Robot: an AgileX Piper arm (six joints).
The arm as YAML. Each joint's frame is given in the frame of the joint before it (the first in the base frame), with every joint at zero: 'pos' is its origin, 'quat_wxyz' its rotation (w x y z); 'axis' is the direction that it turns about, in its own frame. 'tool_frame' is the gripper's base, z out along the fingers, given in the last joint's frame.
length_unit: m
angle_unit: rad
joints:
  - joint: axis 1
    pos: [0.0, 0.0, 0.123]
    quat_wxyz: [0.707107, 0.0, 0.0, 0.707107]
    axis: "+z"
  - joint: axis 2
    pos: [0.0, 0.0, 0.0]
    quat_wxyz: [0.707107, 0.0, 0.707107, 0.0]
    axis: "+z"
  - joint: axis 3
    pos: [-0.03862, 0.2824, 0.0]
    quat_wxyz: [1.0, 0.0, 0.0, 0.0]
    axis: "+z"
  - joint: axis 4
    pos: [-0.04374, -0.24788, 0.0]
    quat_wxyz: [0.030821, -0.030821, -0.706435, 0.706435]
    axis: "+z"
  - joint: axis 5
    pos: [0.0, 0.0, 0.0]
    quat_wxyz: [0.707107, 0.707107, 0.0, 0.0]
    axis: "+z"
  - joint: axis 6
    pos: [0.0, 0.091, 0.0]
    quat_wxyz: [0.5, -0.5, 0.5, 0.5]
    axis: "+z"
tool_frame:
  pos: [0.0, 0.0, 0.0]
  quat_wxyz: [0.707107, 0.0, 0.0, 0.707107]
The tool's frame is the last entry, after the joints.
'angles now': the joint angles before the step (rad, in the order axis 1, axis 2, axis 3, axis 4, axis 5, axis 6). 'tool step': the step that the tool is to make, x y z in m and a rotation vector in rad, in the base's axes. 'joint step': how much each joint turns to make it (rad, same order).
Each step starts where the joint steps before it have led.
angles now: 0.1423 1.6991 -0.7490 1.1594 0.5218 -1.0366
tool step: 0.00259 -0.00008 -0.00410 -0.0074 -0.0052 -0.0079
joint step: 0.0017 0.0166 -0.0018 0.0246 -0.0187 -0.0258
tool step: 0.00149 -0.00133 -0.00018 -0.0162 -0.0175 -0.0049
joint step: 0.0000 0.0001 0.0000 0.0058 -0.0218 -0.0158
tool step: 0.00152 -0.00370 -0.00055 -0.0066 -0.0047 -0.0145
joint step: -0.0109 0.0017 0.0000 0.0022 -0.0093 -0.0045
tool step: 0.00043 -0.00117 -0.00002 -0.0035 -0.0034 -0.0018
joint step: -0.0034 -0.0001 0.0000 0.0001 -0.0029 -0.0042
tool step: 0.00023 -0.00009 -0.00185 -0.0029 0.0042 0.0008
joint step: 0.0001 0.0062 0.0000 0.0000 -0.0018 -0.0022
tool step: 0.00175 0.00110 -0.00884 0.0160 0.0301 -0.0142
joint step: -0.0001 0.0341 -0.0018 0.0365 0.0047 -0.0147
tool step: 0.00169 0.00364 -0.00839 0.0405 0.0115 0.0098
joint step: 0.0001 0.0376 0.0000 0.0954 0.0285 -0.0889
